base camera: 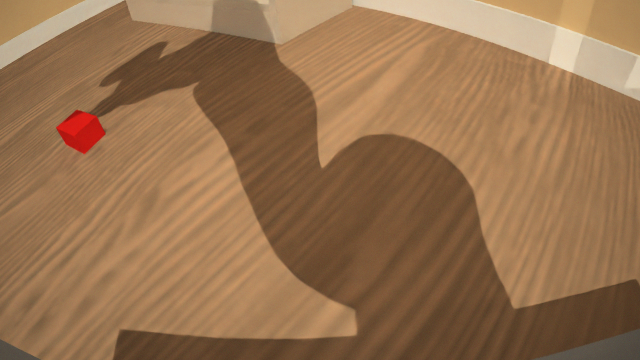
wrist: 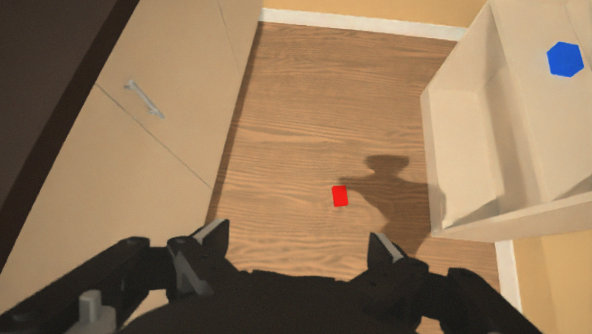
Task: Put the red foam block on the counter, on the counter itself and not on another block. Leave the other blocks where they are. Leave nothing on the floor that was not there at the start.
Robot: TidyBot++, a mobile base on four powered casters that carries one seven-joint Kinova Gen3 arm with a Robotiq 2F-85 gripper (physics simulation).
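Places are measured from the arm's base along level axes (x ahead, y left, z up), in metres.
Pixels of known places: gripper, fingertip midpoint: [wrist: 297, 241].
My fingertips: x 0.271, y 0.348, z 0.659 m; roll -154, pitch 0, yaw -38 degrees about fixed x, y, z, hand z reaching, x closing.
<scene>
Behind a point stands the place of what it marks.
The red foam block [base camera: 81, 131] @[y 0.456, x 0.570, z -0.355 m] [wrist: 340, 196] @[y 0.483, x 0.598, z -0.351 m] lies on the wooden floor, at the left in the base camera view and a little right of centre in the wrist view. My gripper [wrist: 297, 241] @[y 0.348, x 0.271, z 0.659 m] is open, its fingers wide apart with no object between them. It is high above the floor, and the block shows beyond the fingertips. The counter [wrist: 55, 55] @[y 0.824, x 0.098, z 0.514 m] has a dark top and stands at the left in the wrist view. A blue block [wrist: 565, 59] @[y 0.371, x 1.239, z 0.261 m] sits on a shelf at the upper right of the wrist view.
A pale shelf unit [wrist: 434, 165] @[y 0.352, x 1.058, z -0.308 m] [base camera: 315, 20] @[y 0.019, x 0.948, z -0.380 m] stands on the floor across from the counter's cabinet front [wrist: 125, 165] @[y 0.721, x 0.049, z 0.302 m]. A metal handle [wrist: 145, 99] @[y 0.809, x 0.163, z 0.358 m] sticks out from that front. White skirting [wrist: 350, 22] @[y 1.371, x 1.339, z -0.345 m] [base camera: 480, 35] @[y -0.364, x 0.855, z -0.388 m] runs along the walls. The arm's shadow falls across the floor beside the red block.
</scene>
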